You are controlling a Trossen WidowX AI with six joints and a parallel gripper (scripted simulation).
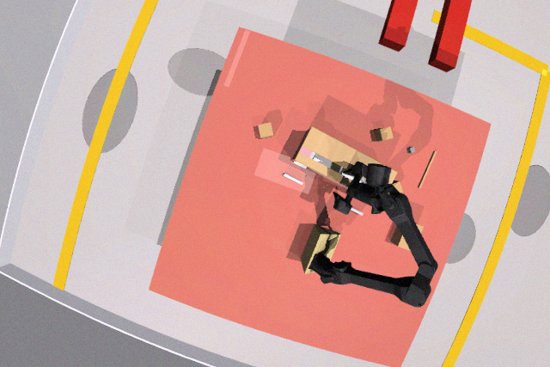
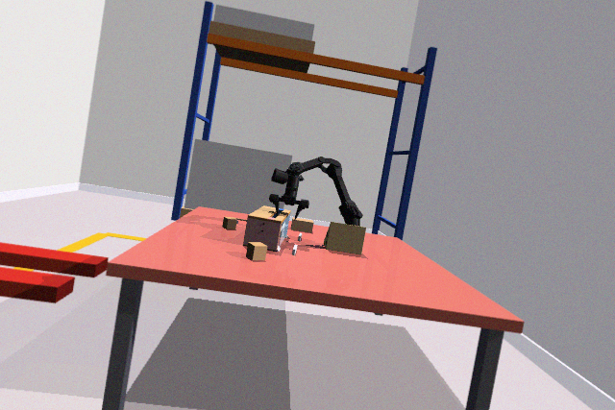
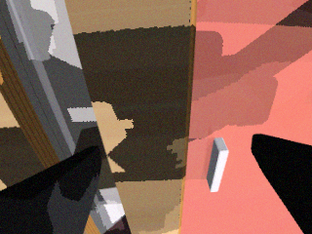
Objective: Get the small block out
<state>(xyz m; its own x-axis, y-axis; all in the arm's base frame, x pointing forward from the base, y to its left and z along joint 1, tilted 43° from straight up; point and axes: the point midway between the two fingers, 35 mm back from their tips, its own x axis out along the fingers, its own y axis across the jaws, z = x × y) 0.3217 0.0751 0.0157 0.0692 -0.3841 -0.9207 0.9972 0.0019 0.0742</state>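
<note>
The clear-fronted box is 5 cm below my gripper tip and 3 cm ahead of it. From my gripper tip the other things lie so: carton: 41 cm to the right, 8 cm below, 8 cm behind; then grey cube: 28 cm to the right, 28 cm ahead, 10 cm below; then tan block: 5 cm ahead, 3 cm to the left, 3 cm below.
</note>
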